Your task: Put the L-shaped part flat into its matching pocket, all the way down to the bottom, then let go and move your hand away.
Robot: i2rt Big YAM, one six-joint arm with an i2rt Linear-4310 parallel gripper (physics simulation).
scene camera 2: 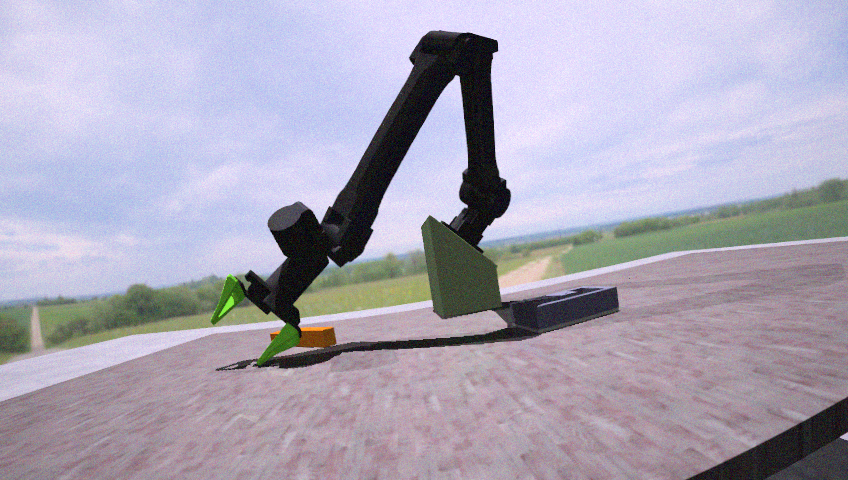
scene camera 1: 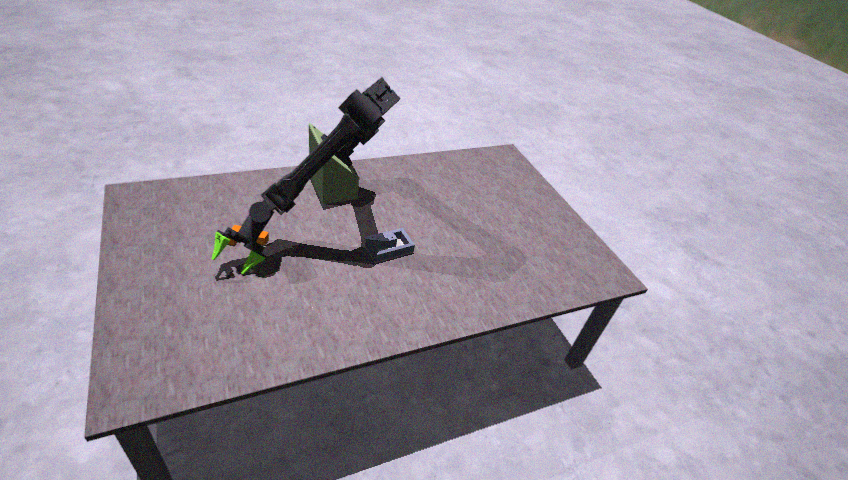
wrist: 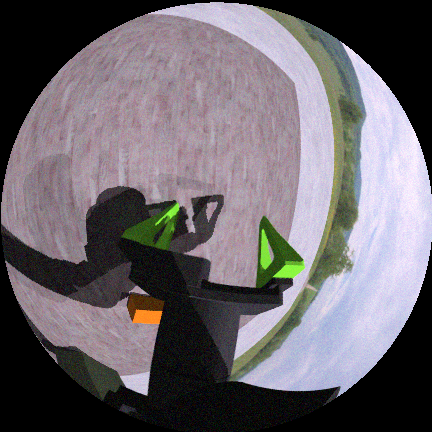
An orange L-shaped part rests on the table. Further things: the gripper.
The gripper is seen too in the wrist view.
